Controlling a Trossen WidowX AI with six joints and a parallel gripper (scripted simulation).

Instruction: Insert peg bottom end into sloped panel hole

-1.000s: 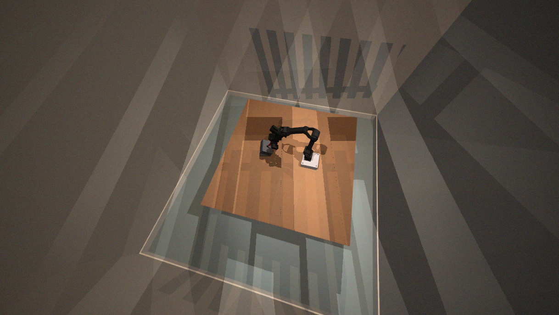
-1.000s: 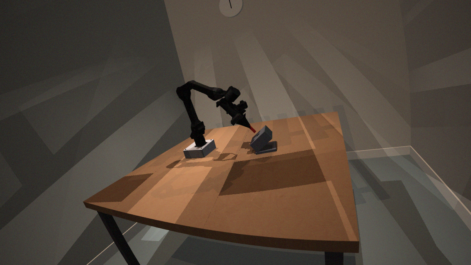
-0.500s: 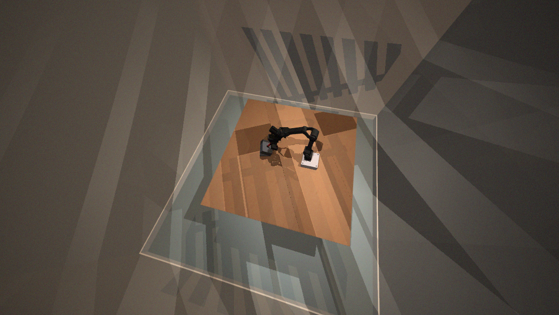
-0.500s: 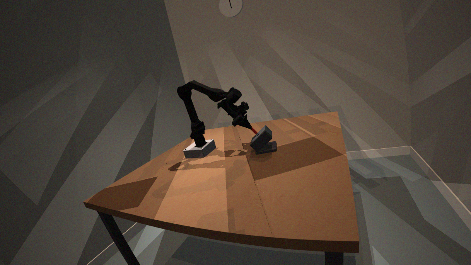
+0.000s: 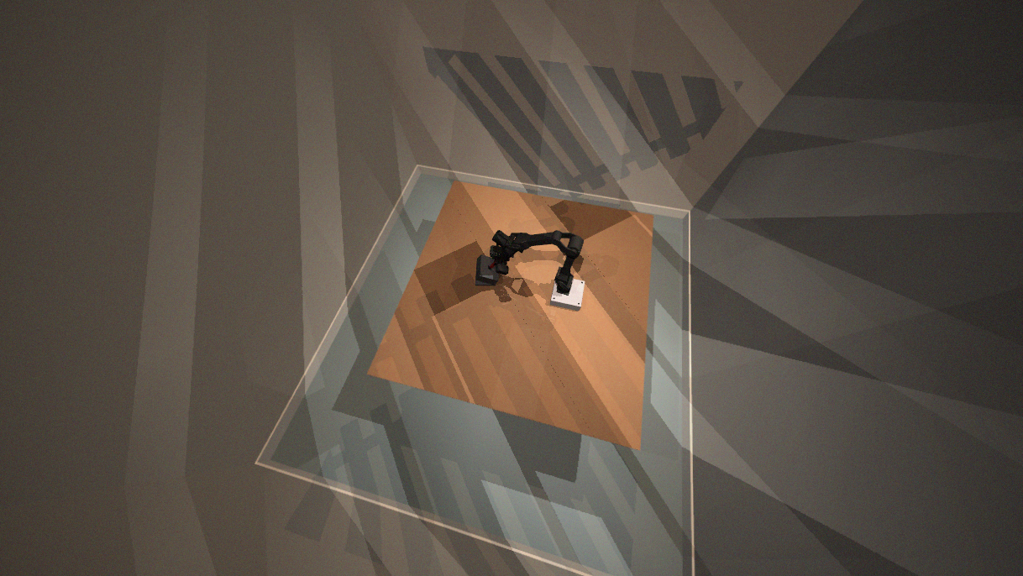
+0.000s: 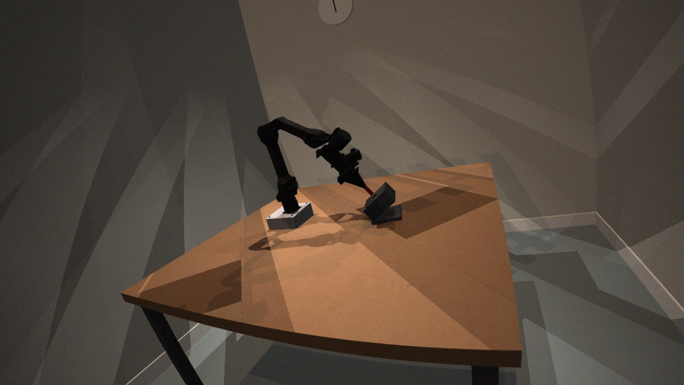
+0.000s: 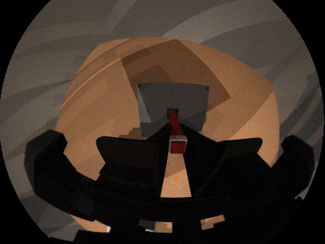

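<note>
My gripper tip is now 40 mm short of the dark grey sloped panel, 10 mm to the right of it and 60 mm above it. The rest, counted from my gripper tip: red peg 10 mm behind, 10 mm above.
</note>
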